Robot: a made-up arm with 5 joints.
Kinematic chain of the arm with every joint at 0, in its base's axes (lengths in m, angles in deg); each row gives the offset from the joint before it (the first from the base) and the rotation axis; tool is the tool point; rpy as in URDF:
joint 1: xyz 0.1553 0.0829 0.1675 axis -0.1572 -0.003 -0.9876
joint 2: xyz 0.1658 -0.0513 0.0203 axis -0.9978 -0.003 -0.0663
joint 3: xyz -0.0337 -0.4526 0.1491 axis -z
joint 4: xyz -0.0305 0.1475 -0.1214 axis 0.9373 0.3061 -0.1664
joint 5: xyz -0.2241 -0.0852 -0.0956 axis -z
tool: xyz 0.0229 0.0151 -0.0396 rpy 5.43 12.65 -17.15
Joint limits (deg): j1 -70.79..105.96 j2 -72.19..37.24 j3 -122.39..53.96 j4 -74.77..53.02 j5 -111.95..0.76
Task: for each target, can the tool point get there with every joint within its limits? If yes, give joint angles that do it. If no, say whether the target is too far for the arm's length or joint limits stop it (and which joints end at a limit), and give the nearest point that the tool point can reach.
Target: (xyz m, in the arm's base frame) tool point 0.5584 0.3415 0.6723
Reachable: no: joint limits stop it (at a limit: joint 1, joint 2, joint 3, joint 4, joint 5) | nearest point 0.7338 0.1059 0.4855 | short by 0.348 m
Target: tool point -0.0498 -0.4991 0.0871
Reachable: yes | joints 14.33 -3.67 -30.45 -32.88 -57.52
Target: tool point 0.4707 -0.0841 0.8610
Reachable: no: joint limits stop it (at a limit: joint 2, joint 4, joint 5) | nearest point 0.6337 -0.2636 0.5260 | short by 0.414 m
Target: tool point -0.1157 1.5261 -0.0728
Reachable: no: too far | nearest point -0.2903 0.4594 0.2064 | short by 1.116 m
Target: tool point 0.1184 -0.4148 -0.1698
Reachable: yes | joints 0.34 -36.57 -12.53 -63.21 -94.40
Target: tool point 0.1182 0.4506 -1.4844
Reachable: no: too far | nearest point 0.3749 0.2645 -0.6154 | short by 0.925 m
